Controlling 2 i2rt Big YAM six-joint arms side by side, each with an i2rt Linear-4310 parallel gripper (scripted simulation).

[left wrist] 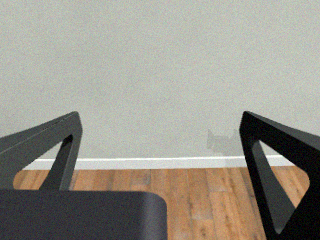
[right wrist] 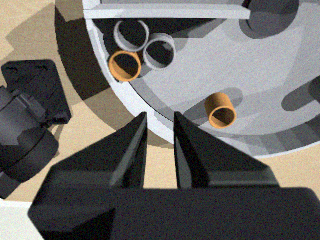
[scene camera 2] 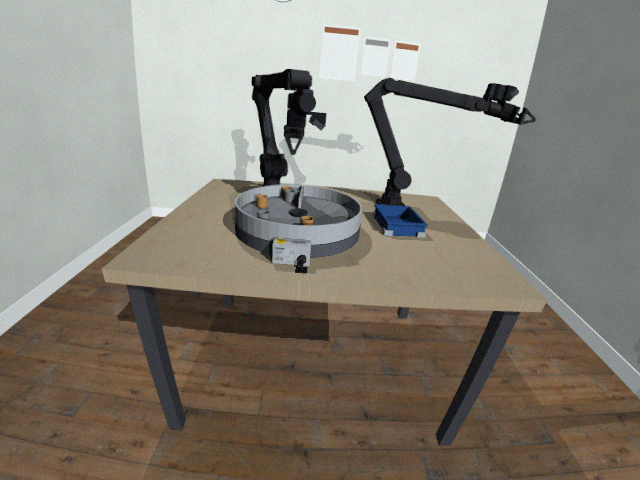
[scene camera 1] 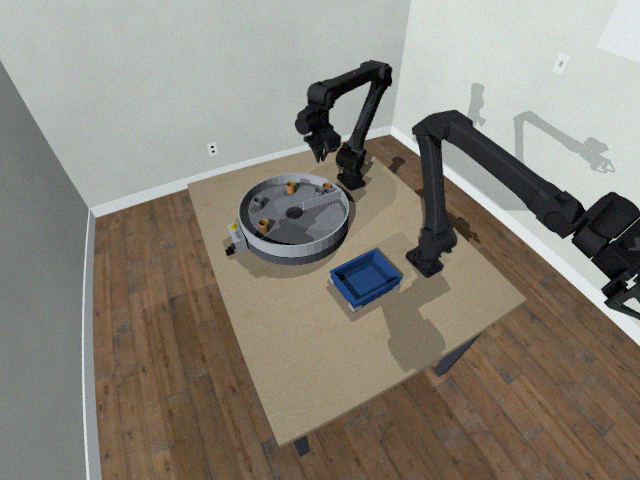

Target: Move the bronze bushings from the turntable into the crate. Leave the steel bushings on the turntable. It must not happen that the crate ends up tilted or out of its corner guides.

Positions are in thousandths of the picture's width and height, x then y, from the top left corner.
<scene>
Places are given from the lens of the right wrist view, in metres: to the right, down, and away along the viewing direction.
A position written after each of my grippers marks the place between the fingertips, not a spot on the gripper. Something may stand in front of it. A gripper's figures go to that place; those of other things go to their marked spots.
my right gripper (right wrist: 502, 502): 0.00, 0.00, 0.13
bronze bushing (right wrist: 708, 490): 0.10, 0.00, 0.32
steel bushing (right wrist: 495, 269): 0.00, -0.07, 0.27
The marked spots on the bronze bushing and the steel bushing are 0.13 m apart.
</scene>
